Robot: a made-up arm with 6 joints.
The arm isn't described. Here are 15 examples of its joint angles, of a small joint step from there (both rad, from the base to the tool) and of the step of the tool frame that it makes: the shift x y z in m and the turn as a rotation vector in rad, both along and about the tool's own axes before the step.
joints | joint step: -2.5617 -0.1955 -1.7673 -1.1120 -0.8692 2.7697 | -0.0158 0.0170 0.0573 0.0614 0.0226 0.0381
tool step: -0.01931 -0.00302 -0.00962 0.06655 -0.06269 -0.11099
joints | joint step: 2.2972 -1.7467 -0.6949 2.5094 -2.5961 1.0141 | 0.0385 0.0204 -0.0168 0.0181 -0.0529 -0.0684
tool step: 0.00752 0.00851 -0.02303 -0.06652 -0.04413 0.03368
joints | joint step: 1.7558 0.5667 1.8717 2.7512 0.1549 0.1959 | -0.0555 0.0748 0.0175 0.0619 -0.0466 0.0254
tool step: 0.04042 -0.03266 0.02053 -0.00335 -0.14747 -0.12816
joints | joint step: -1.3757 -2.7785 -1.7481 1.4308 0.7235 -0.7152 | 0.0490 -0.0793 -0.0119 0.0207 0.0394 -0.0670
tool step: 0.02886 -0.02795 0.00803 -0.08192 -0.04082 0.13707
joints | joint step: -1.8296 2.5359 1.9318 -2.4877 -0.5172 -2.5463 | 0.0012 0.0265 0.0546 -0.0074 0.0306 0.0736
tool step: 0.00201 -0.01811 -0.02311 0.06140 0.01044 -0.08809
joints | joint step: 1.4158 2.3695 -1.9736 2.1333 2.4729 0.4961 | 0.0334 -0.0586 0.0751 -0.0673 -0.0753 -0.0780
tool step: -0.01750 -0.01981 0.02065 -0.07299 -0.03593 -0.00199
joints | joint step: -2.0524 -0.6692 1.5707 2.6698 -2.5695 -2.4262 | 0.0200 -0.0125 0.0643 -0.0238 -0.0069 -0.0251
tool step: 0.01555 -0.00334 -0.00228 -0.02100 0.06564 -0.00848
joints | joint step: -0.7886 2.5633 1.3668 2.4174 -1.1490 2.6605 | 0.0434 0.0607 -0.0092 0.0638 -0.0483 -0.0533
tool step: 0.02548 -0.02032 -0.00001 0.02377 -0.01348 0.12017
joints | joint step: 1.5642 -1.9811 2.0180 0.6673 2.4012 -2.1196 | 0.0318 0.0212 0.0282 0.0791 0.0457 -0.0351
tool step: -0.00026 0.01175 -0.00682 -0.15791 -0.03331 -0.00111
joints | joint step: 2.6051 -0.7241 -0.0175 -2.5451 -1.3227 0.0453 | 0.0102 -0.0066 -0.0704 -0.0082 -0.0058 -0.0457
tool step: -0.03001 0.01058 0.00490 -0.01503 0.06724 0.07664
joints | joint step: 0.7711 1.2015 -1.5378 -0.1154 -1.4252 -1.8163 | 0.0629 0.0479 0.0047 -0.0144 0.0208 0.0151
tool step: -0.02449 -0.01141 0.00852 0.02985 -0.05935 0.05964
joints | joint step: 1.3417 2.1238 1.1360 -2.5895 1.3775 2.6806 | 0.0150 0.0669 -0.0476 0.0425 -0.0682 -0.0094
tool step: -0.00905 0.03856 -0.00698 0.05152 0.03598 0.06406
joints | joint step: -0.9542 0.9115 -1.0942 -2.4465 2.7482 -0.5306 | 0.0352 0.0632 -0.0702 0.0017 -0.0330 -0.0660
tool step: 0.01826 0.00918 -0.01852 -0.08989 0.02755 0.04248
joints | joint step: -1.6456 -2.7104 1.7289 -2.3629 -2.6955 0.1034 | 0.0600 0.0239 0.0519 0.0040 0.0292 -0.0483
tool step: 0.01267 0.02532 0.02390 -0.03405 0.09608 -0.03015
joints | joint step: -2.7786 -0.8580 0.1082 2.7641 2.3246 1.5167 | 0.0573 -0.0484 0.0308 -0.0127 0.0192 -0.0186
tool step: 0.01229 0.03507 -0.02778 -0.05575 0.04117 0.02390
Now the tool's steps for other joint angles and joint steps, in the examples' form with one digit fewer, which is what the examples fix.
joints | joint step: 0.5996 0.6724 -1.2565 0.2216 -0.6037 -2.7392 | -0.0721 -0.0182 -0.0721 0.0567 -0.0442 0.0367
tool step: 0.0011 0.0034 -0.0347 0.1102 0.0895 -0.0502
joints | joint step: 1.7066 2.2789 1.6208 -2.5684 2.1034 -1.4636 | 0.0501 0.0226 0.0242 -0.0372 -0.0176 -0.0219
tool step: -0.0208 0.0058 0.0126 0.0354 0.0892 0.0392
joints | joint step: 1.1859 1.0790 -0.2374 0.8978 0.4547 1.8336 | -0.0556 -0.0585 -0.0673 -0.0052 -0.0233 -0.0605
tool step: 0.0144 0.0813 0.0167 -0.0355 -0.0090 0.1898
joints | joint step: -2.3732 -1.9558 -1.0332 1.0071 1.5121 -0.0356 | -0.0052 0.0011 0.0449 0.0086 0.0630 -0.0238
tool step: -0.0011 -0.0035 -0.0158 0.0729 0.0193 0.0498
